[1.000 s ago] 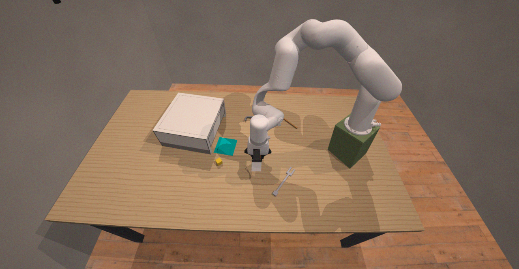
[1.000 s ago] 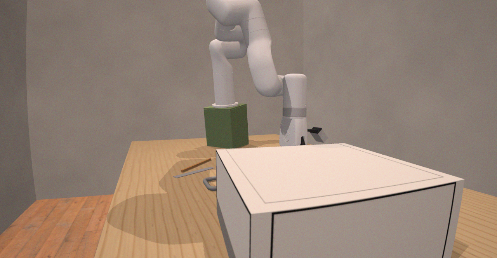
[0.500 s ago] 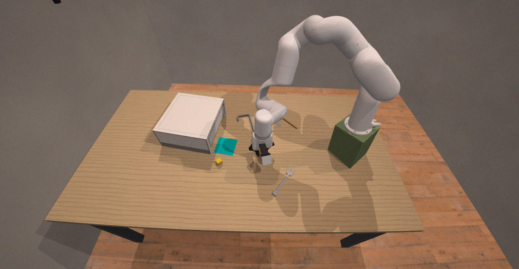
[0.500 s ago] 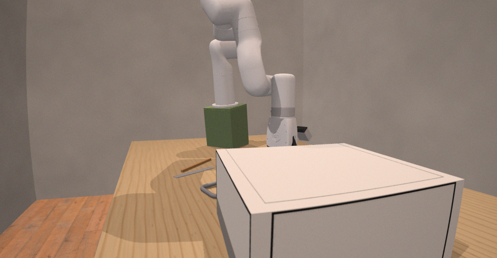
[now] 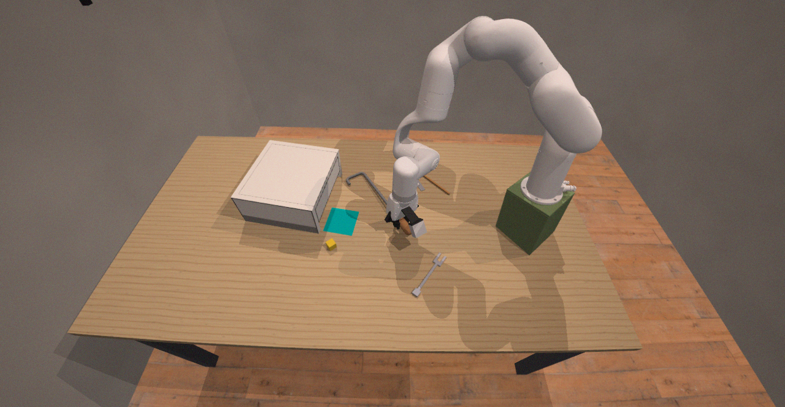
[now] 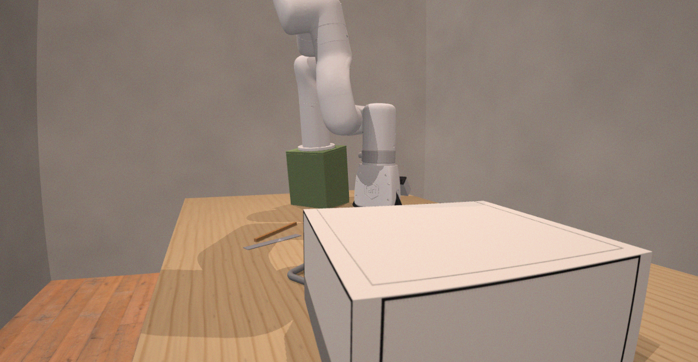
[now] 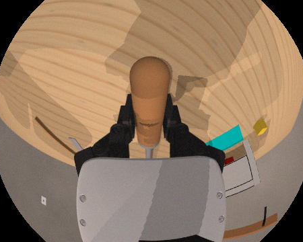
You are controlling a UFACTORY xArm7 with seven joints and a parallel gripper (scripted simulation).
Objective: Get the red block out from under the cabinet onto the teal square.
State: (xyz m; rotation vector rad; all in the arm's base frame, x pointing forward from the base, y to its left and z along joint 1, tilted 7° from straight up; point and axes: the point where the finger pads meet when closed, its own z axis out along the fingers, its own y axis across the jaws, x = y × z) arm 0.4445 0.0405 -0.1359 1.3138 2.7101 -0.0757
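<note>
Right now my hand is 210 mm short of the teal square, 20 mm above it and 10 mm to the right of it. From my hand the other things lie so: grey strip: 230 mm to the right, 30 mm behind, 20 mm below; hook tool: 110 mm ahead, 70 mm to the right, 10 mm below; grey fork: 180 mm to the left, 110 mm behind, 20 mm below.
</note>
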